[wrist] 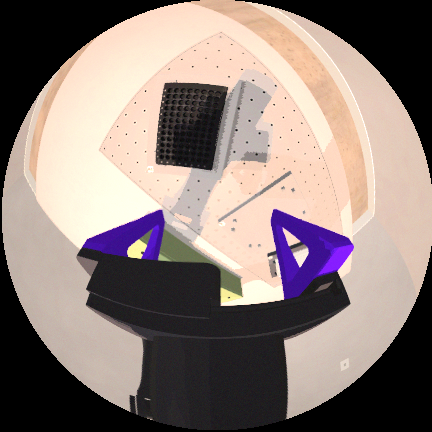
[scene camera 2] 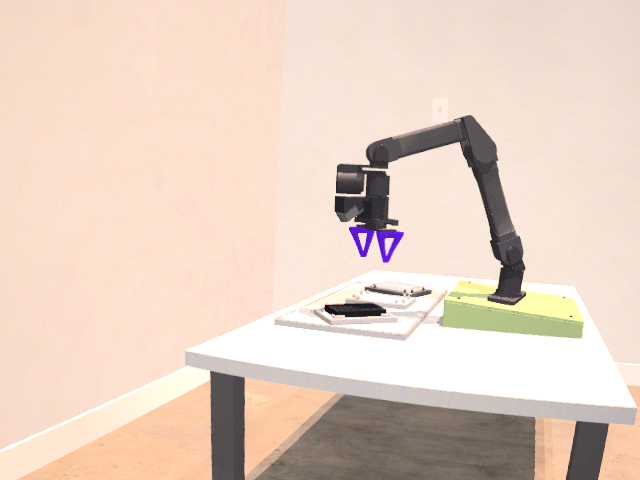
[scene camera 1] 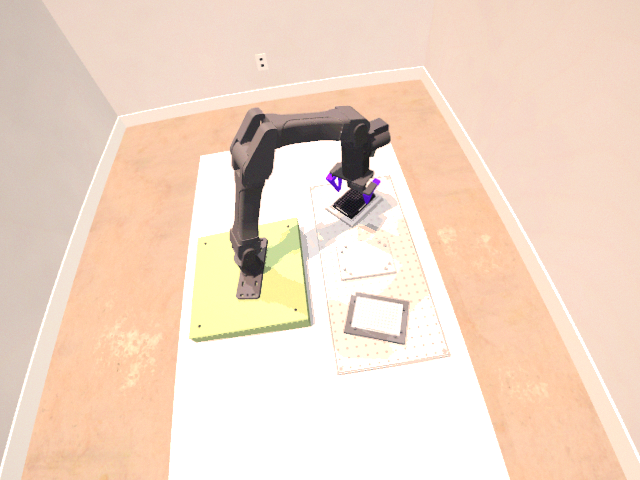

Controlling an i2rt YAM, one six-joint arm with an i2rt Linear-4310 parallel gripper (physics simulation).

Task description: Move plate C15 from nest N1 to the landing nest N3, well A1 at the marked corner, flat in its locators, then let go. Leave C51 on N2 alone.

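A black many-welled plate (scene camera 1: 353, 203) (scene camera 2: 355, 309) (wrist: 190, 127) lies on a pale nest (scene camera 1: 351, 222) (scene camera 2: 359, 320) at one end of the perforated board. An empty white nest (scene camera 1: 367, 259) (scene camera 2: 379, 300) with small pins is in the middle. A white plate (scene camera 1: 379, 315) (scene camera 2: 398, 286) lies in a dark grey nest (scene camera 1: 374, 337) at the other end. No label is legible, so I cannot tell which plate is C15 or C51. My gripper (scene camera 1: 353, 196) (scene camera 2: 374, 258) (wrist: 217, 214) is open and empty, high above the board near the black plate, touching nothing.
The perforated board (scene camera 1: 423, 330) (scene camera 2: 289, 320) (wrist: 125, 132) lies on the white table (scene camera 1: 258, 403) (scene camera 2: 310, 361). The arm's yellow-green base block (scene camera 1: 222, 310) (scene camera 2: 516, 322) (wrist: 200, 255) stands beside the board. The arm's shadow falls across the board.
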